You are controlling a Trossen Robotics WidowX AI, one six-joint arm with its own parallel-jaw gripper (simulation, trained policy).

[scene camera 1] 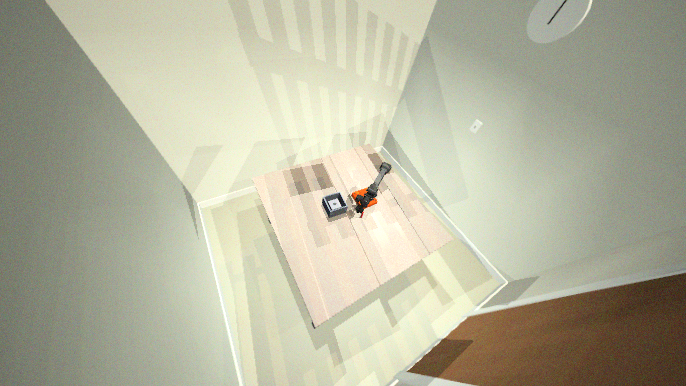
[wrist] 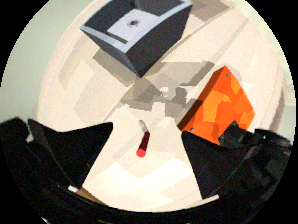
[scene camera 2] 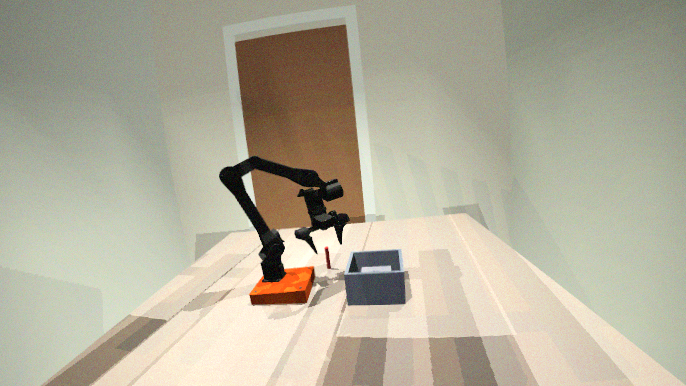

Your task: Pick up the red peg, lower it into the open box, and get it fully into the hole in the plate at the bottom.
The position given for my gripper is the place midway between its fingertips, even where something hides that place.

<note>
I see my gripper (scene camera 2: 329,249), a box (scene camera 2: 384,287) and a plate (wrist: 129,25).
My gripper is seen too in the wrist view (wrist: 147,130).
</note>
